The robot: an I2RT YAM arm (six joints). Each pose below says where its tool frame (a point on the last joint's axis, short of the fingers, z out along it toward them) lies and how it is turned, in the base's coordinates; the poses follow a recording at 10 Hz.
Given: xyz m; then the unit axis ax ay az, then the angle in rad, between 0 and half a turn.
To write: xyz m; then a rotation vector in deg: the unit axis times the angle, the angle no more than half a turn. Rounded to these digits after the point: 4 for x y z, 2 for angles.
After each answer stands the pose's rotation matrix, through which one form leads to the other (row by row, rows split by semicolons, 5 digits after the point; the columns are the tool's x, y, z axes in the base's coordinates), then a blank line. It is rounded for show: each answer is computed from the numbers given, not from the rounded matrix.
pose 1, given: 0.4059, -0.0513, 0.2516, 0.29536, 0.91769, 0.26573, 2.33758
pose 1, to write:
0.4059, -0.0513, 0.2516, 39.56, 122.91, 35.59
-0.54606 0.26774 0.79381; 0.65047 0.73263 0.20035; -0.52793 0.62575 -0.57422

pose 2, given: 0.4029, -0.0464, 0.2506, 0.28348, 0.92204, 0.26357, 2.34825
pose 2, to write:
0.4029, -0.0464, 0.2506, 38.14, 124.06, 35.46
-0.56473 0.25689 0.78427; 0.63258 0.74507 0.21146; -0.53001 0.61554 -0.58327

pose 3, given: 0.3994, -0.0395, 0.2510, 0.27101, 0.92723, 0.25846, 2.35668
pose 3, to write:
0.3994, -0.0395, 0.2510, 36.59, 125.20, 34.90
-0.58204 0.24639 0.77493; 0.61173 0.76053 0.21765; -0.53573 0.60073 -0.59339

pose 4, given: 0.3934, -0.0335, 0.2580, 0.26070, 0.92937, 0.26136, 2.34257
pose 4, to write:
0.3934, -0.0335, 0.2580, 34.99, 124.74, 35.08
-0.58204 0.22395 0.78171; 0.59857 0.76869 0.22546; -0.55040 0.59914 -0.58146

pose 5, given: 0.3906, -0.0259, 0.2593, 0.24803, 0.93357, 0.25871, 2.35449
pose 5, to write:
0.3906, -0.0259, 0.2593, 33.46, 125.94, 34.90
-0.60096 0.21176 0.77072; 0.57825 0.78088 0.23633; -0.55179 0.58770 -0.59172

